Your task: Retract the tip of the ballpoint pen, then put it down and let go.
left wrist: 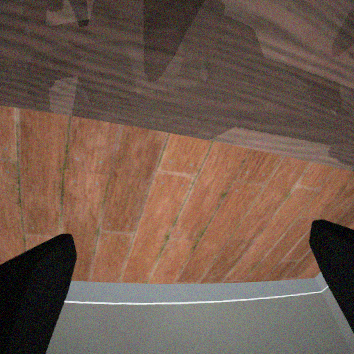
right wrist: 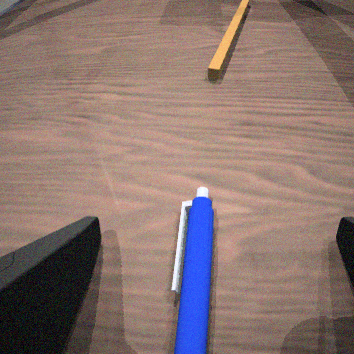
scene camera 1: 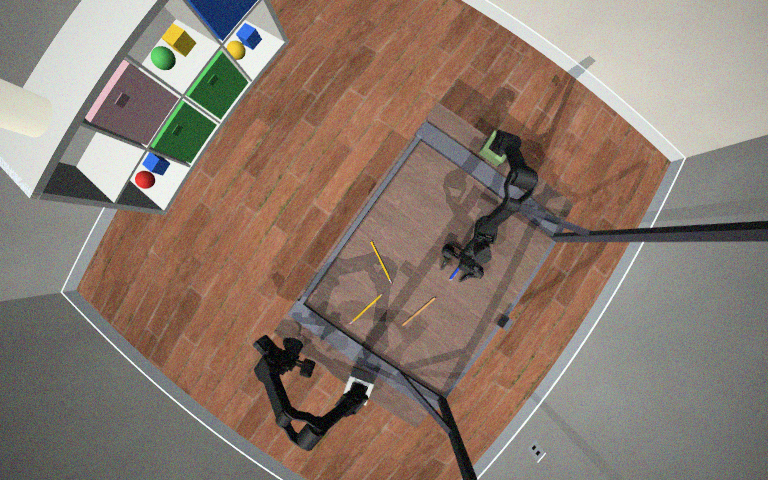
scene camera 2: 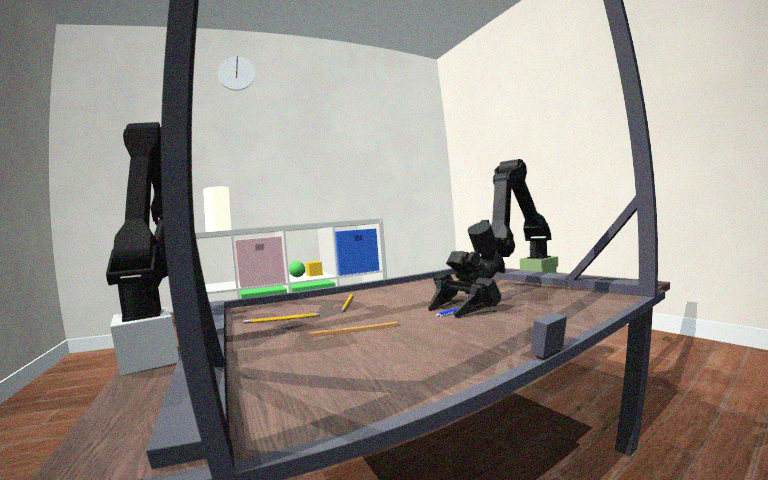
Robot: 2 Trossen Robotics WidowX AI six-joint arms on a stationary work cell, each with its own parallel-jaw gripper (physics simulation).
Scene:
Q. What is my left gripper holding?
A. Nothing.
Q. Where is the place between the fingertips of my left gripper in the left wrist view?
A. At 193, 240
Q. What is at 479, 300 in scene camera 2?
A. My right gripper.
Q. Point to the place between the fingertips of my right gripper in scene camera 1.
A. At 450, 275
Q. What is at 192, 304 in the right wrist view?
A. A blue ballpoint pen.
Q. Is my left gripper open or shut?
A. Open.

